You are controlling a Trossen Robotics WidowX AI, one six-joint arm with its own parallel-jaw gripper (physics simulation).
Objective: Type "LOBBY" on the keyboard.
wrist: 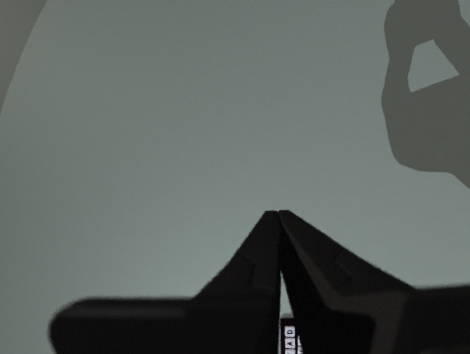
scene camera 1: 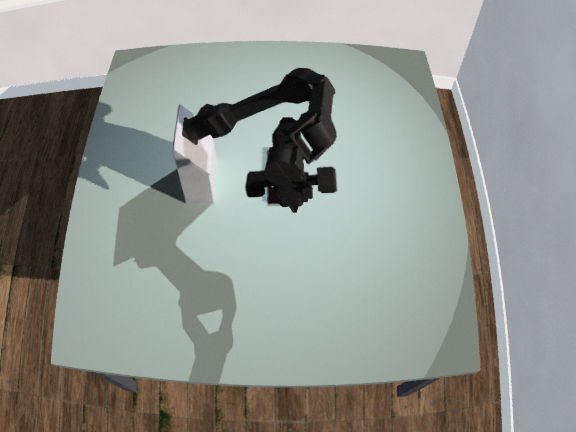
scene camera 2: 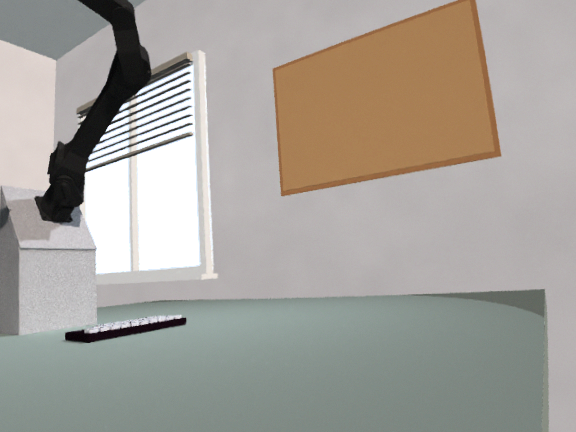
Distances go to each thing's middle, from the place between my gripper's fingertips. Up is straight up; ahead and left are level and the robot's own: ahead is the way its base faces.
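With the dark keyboard [scene camera 2: 110,330] in my sight, I find that my gripper is 320 mm to the right of it. My gripper is also 10 mm beyond the keyboard, and it is 350 mm above it.
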